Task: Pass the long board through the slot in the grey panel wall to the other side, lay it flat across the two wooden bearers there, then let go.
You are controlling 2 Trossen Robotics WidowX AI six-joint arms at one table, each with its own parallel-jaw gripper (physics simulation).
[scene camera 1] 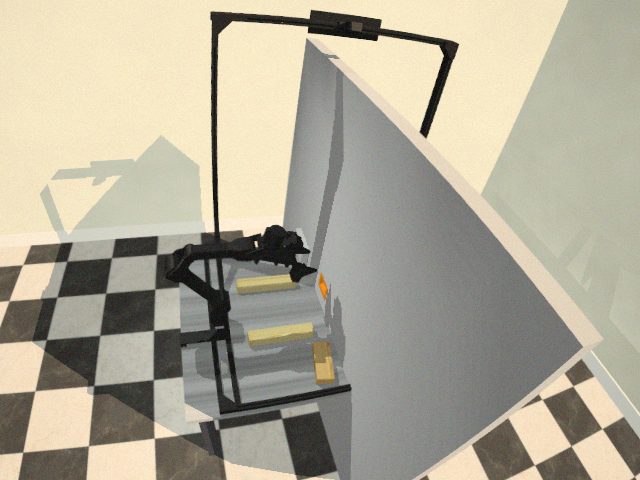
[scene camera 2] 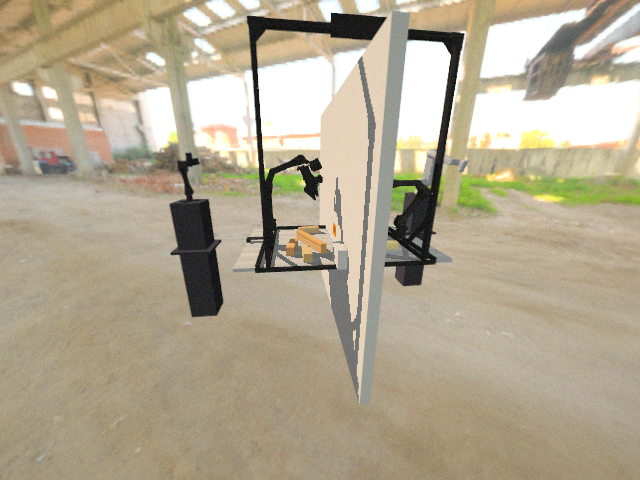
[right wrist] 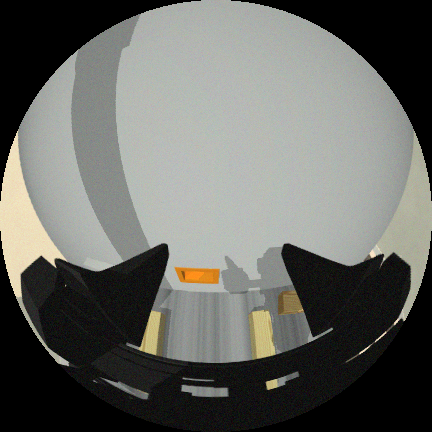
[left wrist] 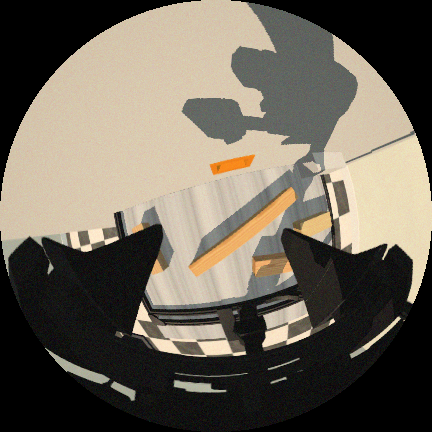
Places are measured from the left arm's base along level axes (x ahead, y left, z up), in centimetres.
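Where they show: left gripper, fingertip midpoint: (scene camera 2: 316,198) (left wrist: 224,232); right gripper, fingertip midpoint: (scene camera 1: 313,261) (right wrist: 227,250); left arm's base, link origin: (left wrist: 247,311); right arm's base, link origin: (scene camera 1: 218,319) (scene camera 2: 400,237).
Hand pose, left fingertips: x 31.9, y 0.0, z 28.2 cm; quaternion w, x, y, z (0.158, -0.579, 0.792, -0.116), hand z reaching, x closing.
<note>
Each offset is from my left fingertips to the top centre of the thing. "pt": to the spot under its first point.
The long board @(dx -4.5, dy -3.9, dz -24.2 cm) (scene camera 2: 311,240) (left wrist: 242,232) lies aslant on the table before the pale face of the panel wall (scene camera 1: 439,258) (scene camera 2: 343,134) (left wrist: 125,100) (right wrist: 250,125). The orange-rimmed slot @(pt dx +15.3, dy -6.2, dz -22.3 cm) (scene camera 1: 323,286) (scene camera 2: 334,229) (left wrist: 232,164) (right wrist: 217,276) is low in the wall. On the other side two pale yellow bearers @(dx +37.7, dy -15.7, dz -25.7 cm) (scene camera 1: 266,284) @(dx +36.7, dy +10.7, dz -25.7 cm) (scene camera 1: 280,334) (right wrist: 154,332) (right wrist: 262,335) lie roughly parallel, pointing towards the wall. My left gripper (scene camera 2: 313,191) (left wrist: 224,232) is open and empty, above the board. My right gripper (scene camera 1: 312,260) (right wrist: 227,250) is open and empty, near the wall above the farther bearer in scene camera 1.
Beyond the wall, a short wooden block @(dx +23.7, dy +25.4, dz -26.3 cm) (scene camera 1: 323,362) (right wrist: 291,303) lies beside the nearer bearer. On the board's side, short blocks @(dx -16.4, dy -12.8, dz -25.1 cm) (scene camera 2: 291,249) @(dx -8.3, dy -25.8, dz -25.1 cm) (scene camera 2: 307,254) @(dx -3.3, dy +24.8, dz -25.7 cm) (scene camera 2: 308,228) (left wrist: 270,265) (left wrist: 312,223) lie around the board. A black frame (scene camera 1: 215,129) (scene camera 2: 256,103) stands around the table.
</note>
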